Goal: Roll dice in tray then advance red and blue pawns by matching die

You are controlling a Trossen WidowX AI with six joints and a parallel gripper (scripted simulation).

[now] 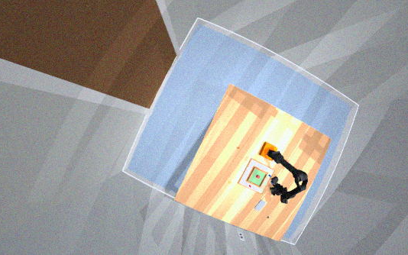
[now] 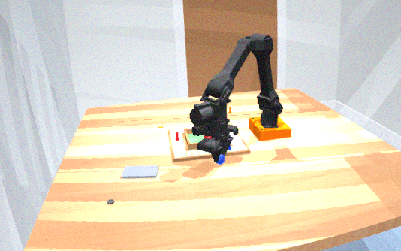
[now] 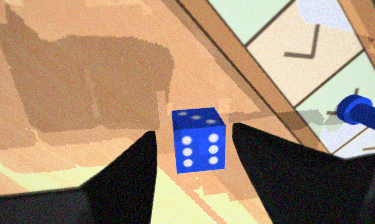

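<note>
Right now the red pawn is 20 cm to the right of my gripper tip, 14 cm ahead of it and 2 cm above it. Round my gripper tip: blue pawn: 8 cm to the right, 5 cm behind, 2 cm above; small dark disc: 35 cm ahead, 20 cm to the left, 1 cm below; grey-blue card: 28 cm ahead, 3 cm to the left, 1 cm below.
</note>
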